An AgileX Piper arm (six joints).
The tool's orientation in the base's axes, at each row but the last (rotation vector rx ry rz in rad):
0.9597, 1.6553, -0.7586
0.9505, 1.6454, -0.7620
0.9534, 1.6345, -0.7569
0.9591, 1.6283, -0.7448
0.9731, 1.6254, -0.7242
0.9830, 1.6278, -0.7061
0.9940, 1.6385, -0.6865
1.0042, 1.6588, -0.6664
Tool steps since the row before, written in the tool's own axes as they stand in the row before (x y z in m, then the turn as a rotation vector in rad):
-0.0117, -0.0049, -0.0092, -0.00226, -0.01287, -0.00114
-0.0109, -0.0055, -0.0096, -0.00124, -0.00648, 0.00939
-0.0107, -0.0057, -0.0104, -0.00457, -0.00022, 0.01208
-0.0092, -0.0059, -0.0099, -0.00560, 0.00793, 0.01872
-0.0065, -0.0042, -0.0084, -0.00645, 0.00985, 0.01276
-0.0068, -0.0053, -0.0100, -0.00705, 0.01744, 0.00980
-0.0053, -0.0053, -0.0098, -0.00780, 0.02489, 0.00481
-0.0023, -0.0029, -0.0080, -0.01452, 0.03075, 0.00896
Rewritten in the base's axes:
-0.0068, 0.0028, 0.0139, -0.01146, -0.00574, 0.00278
-0.0077, 0.0032, 0.0131, -0.00115, -0.01137, -0.00106
-0.0084, 0.0038, 0.0130, 0.00602, -0.01134, 0.00140
-0.0087, 0.0035, 0.0114, 0.01639, -0.01325, 0.00073
-0.0069, 0.0035, 0.0084, 0.01535, -0.00750, 0.00312
-0.0087, 0.0041, 0.0091, 0.02062, -0.00147, 0.00473
-0.0088, 0.0041, 0.0076, 0.02479, 0.00612, 0.00719
-0.0061, 0.0044, 0.0045, 0.03263, 0.00367, 0.01259

